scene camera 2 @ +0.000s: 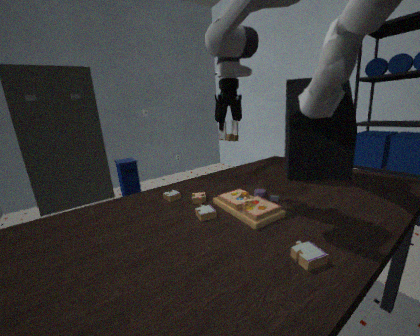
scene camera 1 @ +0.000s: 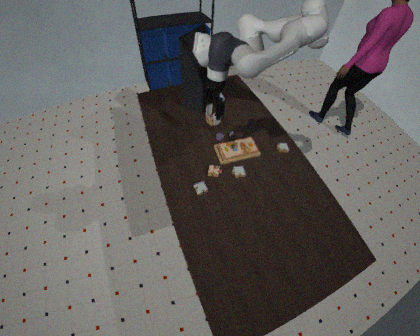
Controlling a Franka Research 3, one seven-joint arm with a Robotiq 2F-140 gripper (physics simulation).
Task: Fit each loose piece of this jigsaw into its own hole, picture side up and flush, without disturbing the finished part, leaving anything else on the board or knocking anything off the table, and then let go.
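Note:
My gripper is shut on a jigsaw piece, held high above the table behind the board; its picture is too small to make out. The jigsaw board lies flat, with coloured picture parts in it. Loose pieces lie apart from the board on the table: a pale one, an orange-toned one, a pale one near the board, and another pale one off the board's other end.
A small purple object and a small grey one lie beside the board. A tall dark panel stands on the dark table. A person stands beyond the table's side.

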